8 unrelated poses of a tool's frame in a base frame.
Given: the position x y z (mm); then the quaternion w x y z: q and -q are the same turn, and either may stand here.
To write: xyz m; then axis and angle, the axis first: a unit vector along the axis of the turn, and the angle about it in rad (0 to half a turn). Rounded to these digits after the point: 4 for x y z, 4 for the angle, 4 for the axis.
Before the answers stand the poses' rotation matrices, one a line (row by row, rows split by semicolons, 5 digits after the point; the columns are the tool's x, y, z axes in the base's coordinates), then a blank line. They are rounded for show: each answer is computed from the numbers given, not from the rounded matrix.
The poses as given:
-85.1, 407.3, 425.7, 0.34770, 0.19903, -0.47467, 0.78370
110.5, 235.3, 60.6, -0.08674, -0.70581, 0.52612, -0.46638
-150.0, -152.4, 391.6, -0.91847, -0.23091, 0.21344, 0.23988
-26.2, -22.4, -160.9, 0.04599, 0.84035, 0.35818, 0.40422
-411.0, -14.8, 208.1, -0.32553, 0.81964, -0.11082, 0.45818
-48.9, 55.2, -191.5, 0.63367, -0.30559, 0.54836, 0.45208
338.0, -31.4, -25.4, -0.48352, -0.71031, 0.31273, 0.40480
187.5, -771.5, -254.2, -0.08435, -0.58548, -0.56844, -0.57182
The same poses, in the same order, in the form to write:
-0.67899 -0.73393 -0.01813; 0.35604 -0.30759 -0.88240; 0.64204 -0.60559 0.47015
0.01138 -0.82359 0.56708; -0.66177 -0.43135 -0.61319; 0.74962 -0.36830 -0.54993
0.79380 0.34207 -0.50286; -0.53921 0.77828 -0.32177; 0.28129 0.52656 0.80225
0.41662 0.56482 0.71233; 0.63918 -0.73918 0.21227; 0.64643 0.36687 -0.66898
0.55558 0.11664 0.82324; -0.47997 -0.76350 0.43209; 0.67894 -0.63519 -0.36820
-0.01015 -0.90809 0.41866; 0.23779 0.40448 0.88309; -0.97126 0.10852 0.21183
0.47667 -0.05281 -0.87749; -0.83573 -0.33681 -0.43371; -0.27265 0.94009 -0.20469
-0.30020 0.56915 0.76547; 0.76208 -0.33952 0.55132; 0.57368 0.74886 -0.33182

-0.0851, 0.4073, 0.4257, 0.2123, -0.5063, 0.8358, 2.4314
0.1105, 0.2353, 0.0606, 0.7085, -0.5281, 0.4681, 2.9679
-0.1500, -0.1524, 0.3916, 0.5838, -0.5397, -0.6065, 0.8132
-0.0262, -0.0224, -0.1609, 0.8412, 0.3586, 0.4047, 3.0496
-0.4110, -0.0148, 0.2081, -0.8669, 0.1172, -0.4846, 2.4784
-0.0489, 0.0552, -0.1915, -0.3950, 0.7088, 0.5844, 1.7690
0.3380, -0.0314, -0.0254, 0.8115, -0.3573, -0.4625, 2.1322
0.1875, -0.7715, -0.2542, 0.5876, 0.5705, 0.5739, 2.9727

